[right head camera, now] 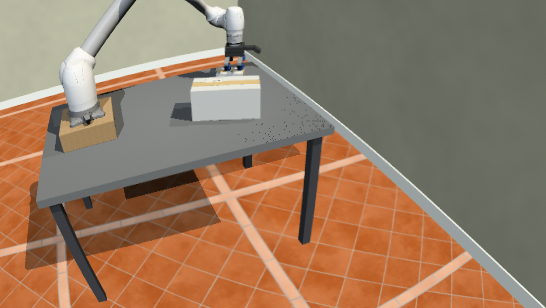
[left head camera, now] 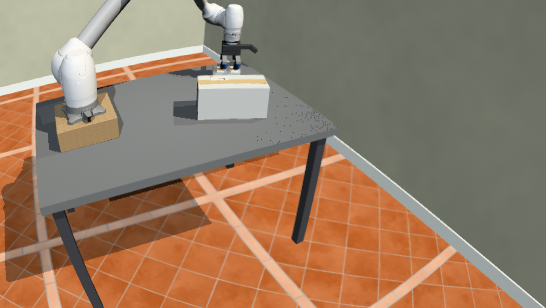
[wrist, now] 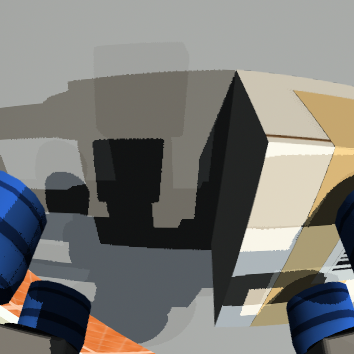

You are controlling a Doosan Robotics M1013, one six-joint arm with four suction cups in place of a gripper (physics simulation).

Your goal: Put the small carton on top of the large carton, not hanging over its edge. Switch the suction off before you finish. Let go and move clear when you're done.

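Where they show: end effector, tool point: (right head camera: 234, 64) (left head camera: 229, 63) (wrist: 190, 271); arm's base, origin of the base link: (right head camera: 85, 114) (left head camera: 83, 111).
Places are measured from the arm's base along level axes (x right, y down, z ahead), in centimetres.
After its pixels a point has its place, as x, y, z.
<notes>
The large white carton (left head camera: 232, 103) @(31.1, 1.9, 60.9) (right head camera: 226, 105) @(31.5, 2.4, 61.5) stands on the table, with a tan tape strip along its top. The small carton, pale with tan tape (left head camera: 227, 72) @(-0.4, 2.1, 81.3) (right head camera: 229, 73) @(-1.4, 2.3, 81.4) (wrist: 265, 195) @(-5.1, 2.0, 90.5), is behind it in both head views, its lower part hidden. My suction gripper (left head camera: 230, 67) @(-9.2, 1.0, 89.2) (right head camera: 235, 68) @(-9.2, 1.0, 89.2) (wrist: 187, 275) @(-9.2, 1.0, 89.2) is over the small carton, its blue cups pointing down close to the top. In the wrist view the cups cast shadows on that top and look apart from it, so I judge it open. The carton lies toward the right there. The large carton cannot be made out in the wrist view.
The arm's base stands on a brown wooden block (left head camera: 90, 134) @(14.1, 4.6, -1.2) (right head camera: 89, 136) @(14.1, 4.7, -1.3) at the left of the grey table (left head camera: 150, 155) @(36.1, 9.5, 17.6) (right head camera: 150, 150) @(35.1, 9.5, 22.7). A dark grey wall (left head camera: 400, 75) (right head camera: 410, 75) rises beyond the table's right side. The large carton stands close in front of the gripper.
</notes>
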